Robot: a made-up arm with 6 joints.
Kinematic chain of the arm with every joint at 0, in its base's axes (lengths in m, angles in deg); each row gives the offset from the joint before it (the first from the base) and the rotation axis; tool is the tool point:
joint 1: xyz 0 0 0.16 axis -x
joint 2: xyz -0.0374 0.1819 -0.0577 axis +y
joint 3: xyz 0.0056 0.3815 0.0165 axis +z
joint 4: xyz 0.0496 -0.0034 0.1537 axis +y
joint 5: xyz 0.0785 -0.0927 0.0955 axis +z
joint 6: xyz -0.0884 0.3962 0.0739 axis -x
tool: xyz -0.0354 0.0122 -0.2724
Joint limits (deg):
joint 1: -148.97..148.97
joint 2: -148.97..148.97
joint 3: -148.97..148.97
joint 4: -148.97..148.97
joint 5: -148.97..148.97
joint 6: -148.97..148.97
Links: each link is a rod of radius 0.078 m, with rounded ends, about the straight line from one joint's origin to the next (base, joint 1, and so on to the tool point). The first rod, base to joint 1, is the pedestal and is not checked.
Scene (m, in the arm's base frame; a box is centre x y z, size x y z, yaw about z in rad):
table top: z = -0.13
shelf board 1: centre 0.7 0.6 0.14 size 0.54 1.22 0.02 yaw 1
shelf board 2: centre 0.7 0.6 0.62 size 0.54 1.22 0.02 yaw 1
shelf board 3: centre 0.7 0.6 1.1 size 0.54 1.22 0.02 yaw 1
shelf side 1: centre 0.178 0.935 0.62 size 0.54 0.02 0.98 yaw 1
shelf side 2: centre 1.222 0.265 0.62 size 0.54 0.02 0.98 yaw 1
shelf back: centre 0.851 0.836 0.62 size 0.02 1.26 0.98 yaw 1
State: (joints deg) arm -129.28 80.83 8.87 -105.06 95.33 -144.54
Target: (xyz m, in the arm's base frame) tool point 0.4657 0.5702 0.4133
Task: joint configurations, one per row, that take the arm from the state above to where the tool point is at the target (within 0.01 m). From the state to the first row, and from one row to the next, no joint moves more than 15 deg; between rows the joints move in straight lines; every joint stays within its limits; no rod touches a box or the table.
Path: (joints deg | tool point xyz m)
1: -118.60 68.81 17.62 -113.84 101.90 -136.38 | -0.4098 0.0807 0.4439
2: -107.93 56.80 26.38 -122.62 108.47 -128.22 | -0.2694 0.3495 0.4852
3: -97.25 44.78 35.13 -131.41 115.04 -120.05 | -0.0396 0.5373 0.4647
4: -86.57 32.76 43.89 -140.19 121.61 -111.89 | 0.2253 0.6077 0.4239
5: -75.89 20.75 52.64 -148.97 128.18 -103.73 | 0.4657 0.5702 0.4132

